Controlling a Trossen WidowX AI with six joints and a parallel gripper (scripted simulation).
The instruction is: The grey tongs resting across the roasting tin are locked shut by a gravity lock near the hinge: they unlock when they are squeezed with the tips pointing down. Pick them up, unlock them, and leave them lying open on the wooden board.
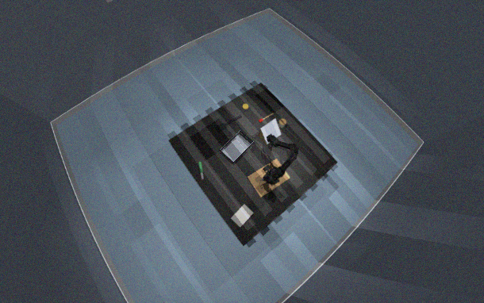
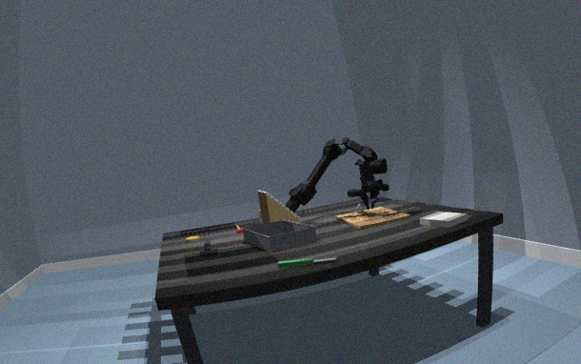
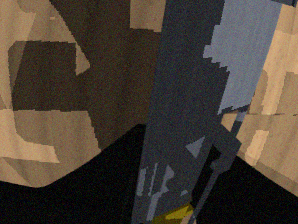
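The yellow lock piece is 40 mm above my gripper tip and 10 mm behind it. Round my gripper tip: white block (430 mm ahead, 130 mm to the left, 30 mm below); then grey roasting tin (440 mm to the right, 70 mm ahead, 10 mm below); then wooden board (40 mm below).
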